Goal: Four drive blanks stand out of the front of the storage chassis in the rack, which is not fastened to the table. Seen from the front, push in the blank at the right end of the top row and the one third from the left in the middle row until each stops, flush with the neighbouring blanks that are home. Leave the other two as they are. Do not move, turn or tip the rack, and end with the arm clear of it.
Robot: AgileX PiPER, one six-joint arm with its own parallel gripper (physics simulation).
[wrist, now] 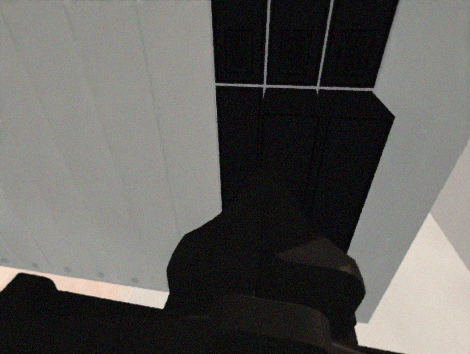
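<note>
The rack's dark blanks show in the wrist view. One row at the top has three faces [240, 47] [292, 47] [350, 47], split by thin pale lines. Below a pale cross line is another row of dark blanks; the part at its right [352, 150] has a slanted corner and looks to stand out. My gripper [267, 185] looks shut, its dark fingers together with nothing seen between them. It lies over the lower part of that row and hides it. Dark on dark, I cannot tell whether the tips touch a blank.
A broad light grey panel [100, 125] with faint slanting seams fills the left. A plain grey panel [425, 100] borders the blanks on the right. Pale surface shows at the lower right, and a pinkish strip shows at the lower left.
</note>
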